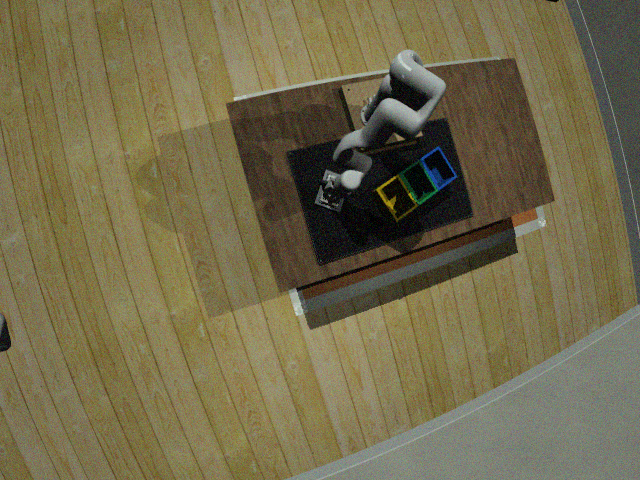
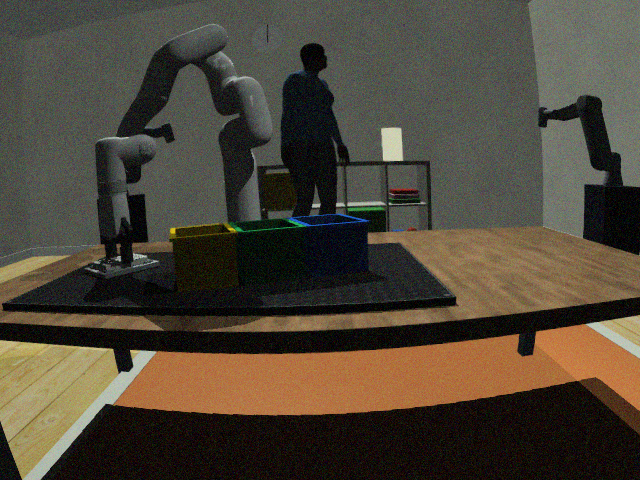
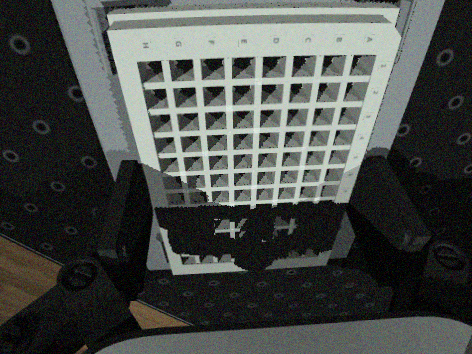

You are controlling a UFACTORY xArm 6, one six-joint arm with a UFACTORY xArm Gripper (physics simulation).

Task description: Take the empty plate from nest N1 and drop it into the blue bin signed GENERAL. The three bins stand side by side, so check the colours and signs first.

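Places are measured from the arm's base along level axes (x ahead, y left, z up), in centimetres.
Pixels of known places: gripper, fingertip midpoint: [image 2: 119,260] [image 3: 253,183].
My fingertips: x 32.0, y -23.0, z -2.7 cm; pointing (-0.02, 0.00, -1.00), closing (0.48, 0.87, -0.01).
Note:
Ahead of a thing's pixels: the offset from my fingertips to its top centre. Level surfaces: height alone.
The empty plate @[dx -0.1, dy +0.0, dz +0.3 cm] [image 3: 252,43], white with a grid of square wells, lies in a light grey nest [image 3: 82,65] [image 1: 327,207] [image 2: 136,268]. No N1 label is readable. My gripper [image 3: 253,183] [image 2: 118,254] is open and low over the nest, with one finger beside each long side of the plate and a gap on both sides. A dark shadow covers the plate's near rows. The blue bin [image 1: 448,162] [image 2: 338,250] stands at the end of the row farthest from the nest. No sign on it is readable.
The green bin @[dx +1.0, dy +38.2, dz +7.7 cm] [image 1: 428,197] [image 2: 271,258] stands in the middle and the yellow bin [image 1: 387,205] [image 2: 206,263] nearest the nest. All stand on a black mat @[dz -2.3 cm] [image 1: 351,248] [image 2: 413,284] on the wooden table @[dz -3.6 cm] [image 1: 506,129]. A person [image 2: 310,113] stands behind the table.

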